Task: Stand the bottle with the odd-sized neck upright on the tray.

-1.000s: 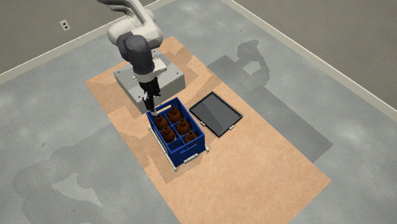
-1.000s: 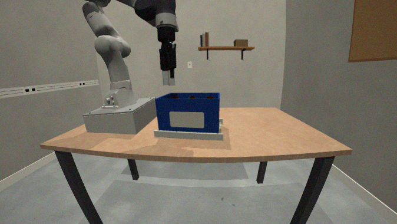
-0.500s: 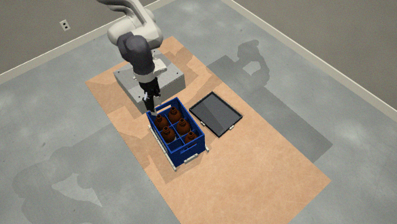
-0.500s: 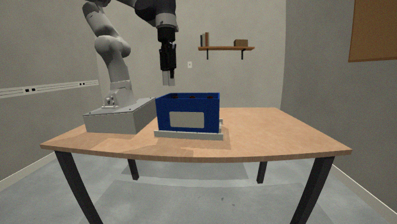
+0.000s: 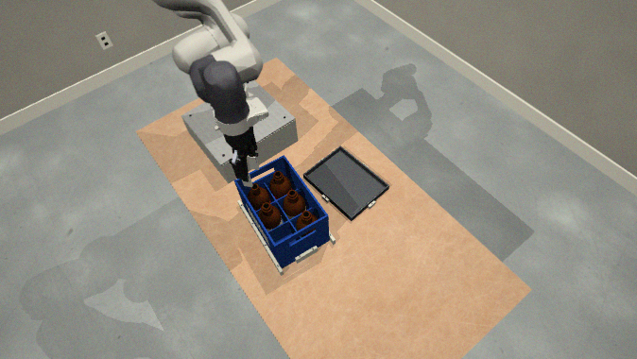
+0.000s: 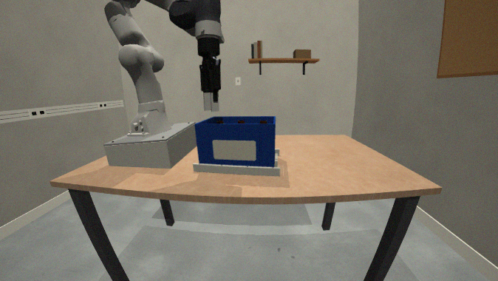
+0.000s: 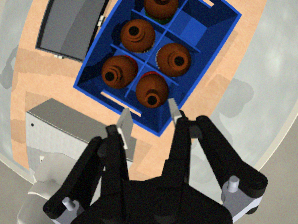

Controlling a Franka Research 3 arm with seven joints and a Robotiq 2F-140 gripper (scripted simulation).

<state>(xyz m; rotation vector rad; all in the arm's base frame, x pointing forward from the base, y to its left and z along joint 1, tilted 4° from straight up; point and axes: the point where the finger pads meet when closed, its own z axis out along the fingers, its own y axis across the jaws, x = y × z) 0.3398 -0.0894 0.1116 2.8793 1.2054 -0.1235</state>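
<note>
The bottle lies 16 cm below my hand. The rest, counted from my hand: blue crate 9 cm ahead, 5 cm to the left, 16 cm below; dark grey tray 6 cm ahead, 31 cm to the left, 23 cm below.
</note>
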